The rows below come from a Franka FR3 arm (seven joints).
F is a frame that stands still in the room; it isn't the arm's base.
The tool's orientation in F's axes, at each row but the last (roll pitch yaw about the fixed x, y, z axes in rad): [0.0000, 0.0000, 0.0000]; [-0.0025, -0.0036, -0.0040]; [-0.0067, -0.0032, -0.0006]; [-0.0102, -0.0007, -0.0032]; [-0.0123, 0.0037, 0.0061]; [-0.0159, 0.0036, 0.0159]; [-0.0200, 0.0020, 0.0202]
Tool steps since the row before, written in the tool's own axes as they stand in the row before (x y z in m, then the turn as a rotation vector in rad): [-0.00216, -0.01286, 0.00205, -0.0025, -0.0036, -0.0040]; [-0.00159, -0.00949, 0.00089, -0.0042, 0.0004, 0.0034]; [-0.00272, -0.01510, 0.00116, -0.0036, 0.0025, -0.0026]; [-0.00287, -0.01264, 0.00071, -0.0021, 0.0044, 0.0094]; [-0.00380, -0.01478, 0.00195, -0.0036, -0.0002, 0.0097]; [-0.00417, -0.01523, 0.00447, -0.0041, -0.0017, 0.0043]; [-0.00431, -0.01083, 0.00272, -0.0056, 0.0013, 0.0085]
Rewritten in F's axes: [-0.00216, -0.01286, 0.00205, -0.0025, -0.0036, -0.0040]; [-0.00163, -0.00948, 0.00091, -0.0042, 0.0004, 0.0034]; [-0.00273, -0.01509, 0.00125, -0.0036, 0.0025, -0.0026]; [-0.00291, -0.01262, 0.00084, -0.0021, 0.0045, 0.0094]; [-0.00370, -0.01478, 0.00215, -0.0036, -0.0001, 0.0097]; [-0.00391, -0.01522, 0.00473, -0.0041, -0.0017, 0.0043]; [-0.00409, -0.01086, 0.00294, -0.0056, 0.0014, 0.0085]
